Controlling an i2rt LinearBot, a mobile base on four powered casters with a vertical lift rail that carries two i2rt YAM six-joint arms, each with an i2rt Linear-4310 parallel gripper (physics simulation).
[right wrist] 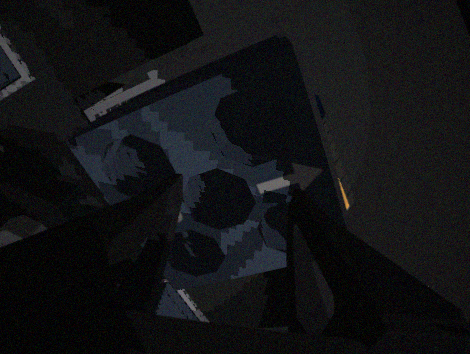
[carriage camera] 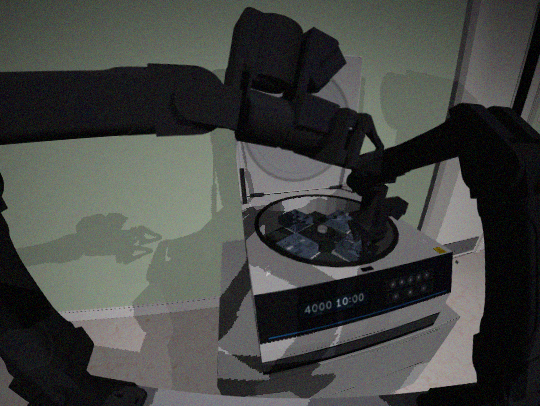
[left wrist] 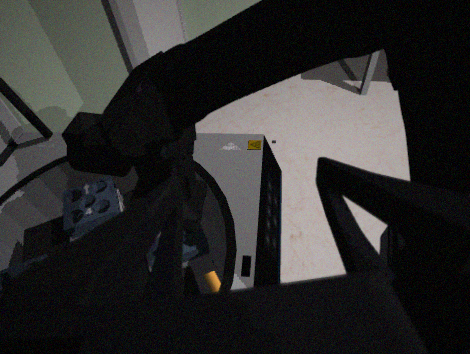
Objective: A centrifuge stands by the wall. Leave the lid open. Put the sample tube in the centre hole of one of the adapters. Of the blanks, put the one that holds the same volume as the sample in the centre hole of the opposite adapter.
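The centrifuge stands by the green wall with its lid raised upright. Several blue adapters sit in the rotor bowl. My right gripper reaches down into the bowl at its right side. In the right wrist view it is open, and its fingers straddle the centre hole of a blue adapter whose holes look empty. My left gripper hovers open above the bowl, in front of the lid, and is empty in the left wrist view. No tube shows between either pair of fingers.
A small orange object lies at the bowl's edge; I cannot tell what it is. It also shows in the right wrist view as an orange sliver. The display reads 4000 and 10:00. A pale door frame stands to the right.
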